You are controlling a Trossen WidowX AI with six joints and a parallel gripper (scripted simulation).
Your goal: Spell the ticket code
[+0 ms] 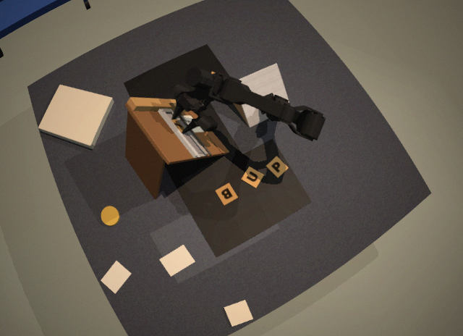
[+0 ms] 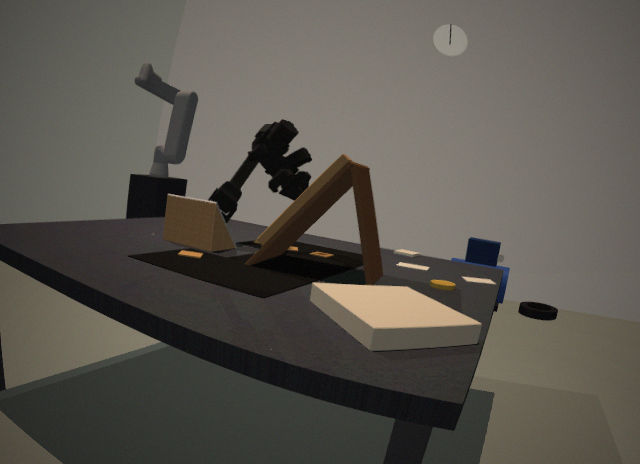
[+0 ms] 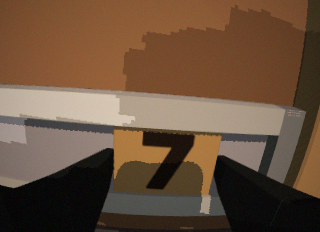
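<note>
Right now the white ticket is 8 cm below my gripper tip, 6 cm behind it and 2 cm to the right of it. From my gripper tip the other things lie so: dark mat 16 cm below, 14 cm behind, 1 cm to the left; letter tile right at my gripper tip; yellow disc 34 cm ahead, 15 cm below, 12 cm to the left.
</note>
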